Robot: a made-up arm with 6 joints.
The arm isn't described. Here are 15 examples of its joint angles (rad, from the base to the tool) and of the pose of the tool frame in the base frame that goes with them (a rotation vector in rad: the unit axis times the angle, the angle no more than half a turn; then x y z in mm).
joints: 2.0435 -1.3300 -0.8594 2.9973 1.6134 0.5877
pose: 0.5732 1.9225 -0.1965 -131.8 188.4 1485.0
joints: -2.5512 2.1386 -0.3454 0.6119 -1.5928 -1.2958
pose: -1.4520 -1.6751 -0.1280 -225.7 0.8 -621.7
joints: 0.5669 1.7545 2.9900 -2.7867 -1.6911 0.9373
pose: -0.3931 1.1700 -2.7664 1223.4 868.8 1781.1
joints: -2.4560 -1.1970 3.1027 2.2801 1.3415 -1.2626
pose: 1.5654 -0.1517 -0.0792 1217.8 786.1 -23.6
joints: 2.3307 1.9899 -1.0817 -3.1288 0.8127 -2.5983
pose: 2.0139 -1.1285 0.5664 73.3 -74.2 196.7
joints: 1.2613 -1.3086 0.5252 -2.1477 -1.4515 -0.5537
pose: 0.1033 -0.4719 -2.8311 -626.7 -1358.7 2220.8
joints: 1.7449 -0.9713 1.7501 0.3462 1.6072 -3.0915
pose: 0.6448 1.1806 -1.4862 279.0 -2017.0 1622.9
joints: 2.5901 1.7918 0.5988 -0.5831 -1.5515 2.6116
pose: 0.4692 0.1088 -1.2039 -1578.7 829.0 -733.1
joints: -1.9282 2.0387 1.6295 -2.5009 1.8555 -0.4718
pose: 0.1799 1.4023 1.3145 -943.1 -2164.6 -337.8
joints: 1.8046 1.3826 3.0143 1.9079 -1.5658 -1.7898
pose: 1.8462 -0.0846 -0.0859 -59.8 1147.2 2200.3
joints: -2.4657 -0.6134 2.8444 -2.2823 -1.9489 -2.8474
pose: 0.8797 -0.1314 -1.6151 1274.6 823.6 1105.1
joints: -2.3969 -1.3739 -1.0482 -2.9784 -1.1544 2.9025
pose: -1.5695 -0.6507 -1.6591 -148.7 -181.5 1686.7
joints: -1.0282 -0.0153 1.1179 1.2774 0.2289 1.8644
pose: 1.9899 -0.8465 1.2040 409.5 -586.6 3307.9
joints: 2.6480 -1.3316 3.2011 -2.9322 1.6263 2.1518
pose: -2.1937 0.1750 -0.4098 1133.3 -557.9 -197.0
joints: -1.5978 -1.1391 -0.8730 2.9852 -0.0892 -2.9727
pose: -0.2914 -0.2673 -1.5955 -17.4 -531.9 1741.7
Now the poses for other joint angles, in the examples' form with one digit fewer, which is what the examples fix.
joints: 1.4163 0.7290 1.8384 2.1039 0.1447 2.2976
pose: 1.975 0.741 1.967 217 1572 2983
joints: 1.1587 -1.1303 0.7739 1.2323 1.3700 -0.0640
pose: -0.059 -3.039 -0.385 -769 -1251 2410
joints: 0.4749 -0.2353 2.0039 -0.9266 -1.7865 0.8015
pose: -0.961 -1.037 1.042 -785 -210 2851
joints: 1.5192 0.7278 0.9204 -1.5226 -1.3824 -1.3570
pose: 0.366 2.995 0.624 -99 2278 1965
